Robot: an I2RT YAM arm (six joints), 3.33 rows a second.
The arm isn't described. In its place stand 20 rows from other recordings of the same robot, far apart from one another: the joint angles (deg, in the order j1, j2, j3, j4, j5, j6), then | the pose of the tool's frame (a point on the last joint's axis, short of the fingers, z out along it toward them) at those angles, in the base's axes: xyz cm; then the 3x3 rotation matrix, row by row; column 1 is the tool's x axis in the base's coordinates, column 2 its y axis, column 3 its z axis.
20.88 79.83 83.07 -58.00 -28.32 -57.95 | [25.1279 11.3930 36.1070], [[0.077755 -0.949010 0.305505], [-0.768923 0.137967 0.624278], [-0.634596 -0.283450 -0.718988]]
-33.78 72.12 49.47 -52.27 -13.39 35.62 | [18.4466 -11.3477 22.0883], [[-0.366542 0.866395 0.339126], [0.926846 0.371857 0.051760], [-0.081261 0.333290 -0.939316]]
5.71 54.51 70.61 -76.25 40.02 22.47 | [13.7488 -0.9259 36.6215], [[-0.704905 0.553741 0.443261], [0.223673 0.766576 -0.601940], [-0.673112 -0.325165 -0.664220]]
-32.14 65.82 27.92 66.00 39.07 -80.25 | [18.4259 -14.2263 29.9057], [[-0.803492 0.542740 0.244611], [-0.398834 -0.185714 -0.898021], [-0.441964 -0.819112 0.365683]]
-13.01 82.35 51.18 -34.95 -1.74 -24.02 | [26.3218 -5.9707 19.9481], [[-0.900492 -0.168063 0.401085], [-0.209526 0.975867 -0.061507], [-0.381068 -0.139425 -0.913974]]
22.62 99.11 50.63 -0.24 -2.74 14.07 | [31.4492 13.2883 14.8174], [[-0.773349 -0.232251 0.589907], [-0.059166 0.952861 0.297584], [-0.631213 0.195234 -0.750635]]
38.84 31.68 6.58 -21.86 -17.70 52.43 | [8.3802 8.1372 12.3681], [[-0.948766 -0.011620 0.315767], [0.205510 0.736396 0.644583], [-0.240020 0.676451 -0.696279]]
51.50 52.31 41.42 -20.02 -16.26 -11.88 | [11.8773 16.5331 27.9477], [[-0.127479 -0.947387 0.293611], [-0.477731 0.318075 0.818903], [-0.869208 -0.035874 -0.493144]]
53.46 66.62 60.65 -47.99 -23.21 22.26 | [12.4437 19.1487 30.3725], [[-0.777567 -0.628778 0.005305], [-0.464537 0.580108 0.669089], [-0.423786 0.517797 -0.743163]]
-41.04 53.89 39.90 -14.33 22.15 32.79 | [15.0199 -14.8546 27.5028], [[0.164115 0.915461 0.367421], [0.522159 0.235388 -0.819721], [-0.836909 0.326380 -0.439385]]
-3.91 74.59 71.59 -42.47 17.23 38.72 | [27.2037 -2.9163 33.8113], [[-0.384533 0.657389 0.648054], [0.625120 0.702006 -0.341193], [-0.679234 0.273912 -0.680892]]
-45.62 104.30 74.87 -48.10 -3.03 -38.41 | [24.7349 -25.0070 19.4230], [[-0.973583 0.128719 0.188591], [0.107834 0.987243 -0.117142], [-0.201264 -0.093711 -0.975044]]
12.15 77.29 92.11 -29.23 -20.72 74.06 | [27.8251 7.2790 46.5001], [[-0.578217 0.087867 0.811138], [0.795478 0.281671 0.536542], [-0.181329 0.955480 -0.232763]]
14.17 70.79 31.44 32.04 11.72 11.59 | [26.2203 5.8744 24.0005], [[-0.129761 -0.018659 0.991370], [0.170129 0.984577 0.040799], [-0.976841 0.173955 -0.124585]]
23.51 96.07 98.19 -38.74 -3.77 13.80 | [34.6085 15.3107 37.9712], [[-0.637691 -0.303076 0.708164], [-0.017845 0.924909 0.379769], [-0.770086 0.229538 -0.595214]]
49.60 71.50 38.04 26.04 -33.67 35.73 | [16.4154 22.3333 26.5451], [[-0.646131 -0.754864 0.112674], [-0.009335 0.155434 0.987802], [-0.763170 0.637197 -0.107478]]
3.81 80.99 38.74 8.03 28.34 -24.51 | [28.7936 0.2239 19.4692], [[-0.648783 0.070365 0.757714], [-0.409145 0.807295 -0.425294], [-0.641624 -0.585938 -0.494970]]
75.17 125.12 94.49 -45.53 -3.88 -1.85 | [11.0152 42.5439 14.9904], [[-0.217122 -0.976135 -0.004327], [-0.945874 0.209291 0.248033], [-0.241208 0.057946 -0.968742]]
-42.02 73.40 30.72 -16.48 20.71 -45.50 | [15.5289 -15.6867 15.2395], [[-0.989739 0.078307 0.119516], [-0.006246 0.811942 -0.583705], [-0.142748 -0.578463 -0.803121]]
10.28 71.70 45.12 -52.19 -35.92 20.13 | [19.6098 5.6792 20.7323], [[-0.994579 0.090900 0.050489], [0.102866 0.789259 0.605383], [0.015181 0.607295 -0.794331]]
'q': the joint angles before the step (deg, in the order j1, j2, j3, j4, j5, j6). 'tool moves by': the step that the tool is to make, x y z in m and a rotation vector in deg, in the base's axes. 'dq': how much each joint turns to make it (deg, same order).
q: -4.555, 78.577, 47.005, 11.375, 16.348, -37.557
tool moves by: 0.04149, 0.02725, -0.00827, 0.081, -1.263, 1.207
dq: 5.376, 9.875, 6.258, 4.372, 3.881, 1.609
